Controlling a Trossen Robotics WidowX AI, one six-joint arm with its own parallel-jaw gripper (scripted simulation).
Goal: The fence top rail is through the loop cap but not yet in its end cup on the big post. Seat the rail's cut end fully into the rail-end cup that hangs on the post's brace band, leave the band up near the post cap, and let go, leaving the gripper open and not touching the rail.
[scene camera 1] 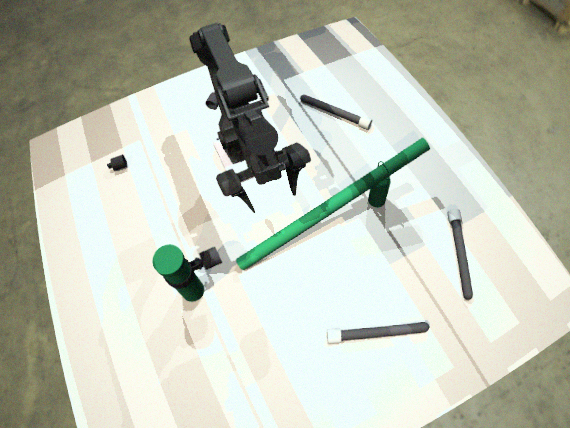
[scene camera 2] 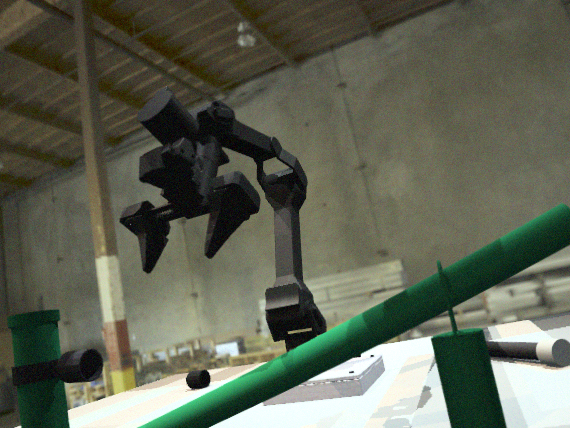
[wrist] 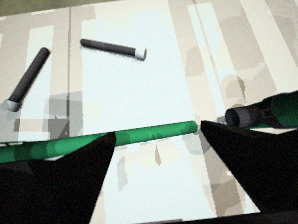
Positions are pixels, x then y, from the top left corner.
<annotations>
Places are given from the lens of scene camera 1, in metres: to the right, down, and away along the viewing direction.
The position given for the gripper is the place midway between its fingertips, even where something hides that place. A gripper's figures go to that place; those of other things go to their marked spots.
gripper (scene camera 1: 274,203): -0.02, -0.02, 0.88
green top rail (scene camera 1: 379,174): 0.23, -0.09, 0.99
</annotations>
